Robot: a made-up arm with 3 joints. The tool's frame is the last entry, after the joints. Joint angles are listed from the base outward. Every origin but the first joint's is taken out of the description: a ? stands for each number. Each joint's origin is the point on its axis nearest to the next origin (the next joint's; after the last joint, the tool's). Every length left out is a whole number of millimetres.
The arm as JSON. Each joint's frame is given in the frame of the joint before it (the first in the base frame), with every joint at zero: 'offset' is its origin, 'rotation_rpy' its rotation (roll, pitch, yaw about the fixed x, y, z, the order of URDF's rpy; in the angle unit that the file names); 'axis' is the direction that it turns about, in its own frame. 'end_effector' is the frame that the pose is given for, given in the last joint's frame.
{
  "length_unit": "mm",
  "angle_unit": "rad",
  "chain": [
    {
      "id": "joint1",
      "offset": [
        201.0,
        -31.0,
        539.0
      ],
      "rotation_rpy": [
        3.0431,
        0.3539,
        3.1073
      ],
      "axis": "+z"
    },
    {
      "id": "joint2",
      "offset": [
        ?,
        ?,
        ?
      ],
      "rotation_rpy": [
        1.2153,
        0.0,
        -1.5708
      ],
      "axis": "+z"
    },
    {
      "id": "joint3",
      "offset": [
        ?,
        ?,
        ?
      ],
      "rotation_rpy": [
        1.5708,
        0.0,
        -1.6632
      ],
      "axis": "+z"
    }
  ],
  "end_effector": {
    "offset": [
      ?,
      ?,
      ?
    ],
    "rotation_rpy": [
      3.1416,
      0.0,
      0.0
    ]
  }
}
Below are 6 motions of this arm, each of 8 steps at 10 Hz.
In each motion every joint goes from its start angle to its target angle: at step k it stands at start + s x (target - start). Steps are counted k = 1, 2, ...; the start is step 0. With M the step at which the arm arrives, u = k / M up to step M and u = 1 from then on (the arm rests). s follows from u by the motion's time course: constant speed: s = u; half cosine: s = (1 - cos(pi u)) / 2; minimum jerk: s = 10 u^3 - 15 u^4 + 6 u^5.
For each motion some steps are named. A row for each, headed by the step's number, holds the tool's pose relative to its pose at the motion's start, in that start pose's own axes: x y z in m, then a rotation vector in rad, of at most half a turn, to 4 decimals.
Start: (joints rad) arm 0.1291 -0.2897 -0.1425
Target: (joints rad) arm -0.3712 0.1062 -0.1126
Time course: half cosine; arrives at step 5
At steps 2, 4, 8:
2: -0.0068 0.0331 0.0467 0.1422 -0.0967 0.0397
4: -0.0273 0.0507 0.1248 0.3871 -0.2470 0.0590
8: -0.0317 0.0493 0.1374 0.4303 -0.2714 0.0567

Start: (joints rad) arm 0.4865 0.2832 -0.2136
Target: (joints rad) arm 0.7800 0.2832 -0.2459
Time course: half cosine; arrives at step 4
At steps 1, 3, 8:
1: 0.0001 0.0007 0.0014 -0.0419 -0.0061 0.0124
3: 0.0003 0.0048 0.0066 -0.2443 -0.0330 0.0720
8: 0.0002 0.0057 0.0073 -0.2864 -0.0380 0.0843

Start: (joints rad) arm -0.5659 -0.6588 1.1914
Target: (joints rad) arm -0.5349 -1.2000 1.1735
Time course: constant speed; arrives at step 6
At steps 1, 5, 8:
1: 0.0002 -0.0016 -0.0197 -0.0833 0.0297 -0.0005
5: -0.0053 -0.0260 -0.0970 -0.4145 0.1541 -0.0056
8: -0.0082 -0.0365 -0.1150 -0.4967 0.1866 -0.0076

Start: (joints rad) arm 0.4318 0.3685 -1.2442
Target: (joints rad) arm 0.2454 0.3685 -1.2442
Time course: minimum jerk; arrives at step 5
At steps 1, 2, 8:
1: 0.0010 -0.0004 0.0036 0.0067 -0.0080 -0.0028
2: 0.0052 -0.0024 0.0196 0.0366 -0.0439 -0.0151
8: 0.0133 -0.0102 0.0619 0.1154 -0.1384 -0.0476

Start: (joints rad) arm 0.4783 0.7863 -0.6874
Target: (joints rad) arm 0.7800 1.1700 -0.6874
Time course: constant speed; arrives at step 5
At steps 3, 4, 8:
3: -0.0162 0.0397 0.0464 -0.2765 -0.1516 0.1232
4: -0.0252 0.0577 0.0595 -0.3637 -0.2055 0.1706
8: -0.0363 0.0776 0.0708 -0.4481 -0.2611 0.2211

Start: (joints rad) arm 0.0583 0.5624 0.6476
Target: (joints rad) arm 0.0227 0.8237 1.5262
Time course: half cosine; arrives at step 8
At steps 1, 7, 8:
1: 0.0019 -0.0147 0.0035 0.0067 -0.0068 -0.0340
7: -0.1050 -0.3506 0.0157 0.2299 -0.0944 -0.8590
8: -0.1148 -0.3615 0.0127 0.2411 -0.0945 -0.8928

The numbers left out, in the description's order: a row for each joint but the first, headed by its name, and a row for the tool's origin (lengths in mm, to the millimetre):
joint2: -37.0 107.0 0.0
joint3: -6.0 -19.0 0.0
tool: 432.0 -66.0 0.0

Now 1 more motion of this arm.
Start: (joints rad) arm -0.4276 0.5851 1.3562
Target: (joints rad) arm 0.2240 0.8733 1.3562
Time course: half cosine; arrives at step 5
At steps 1, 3, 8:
1: 0.0035 0.0137 0.0307 0.0372 -0.0603 0.0283
3: -0.0224 0.0830 0.2105 0.2557 -0.3977 0.2223
8: -0.0748 0.1125 0.3127 0.3888 -0.5919 0.3665

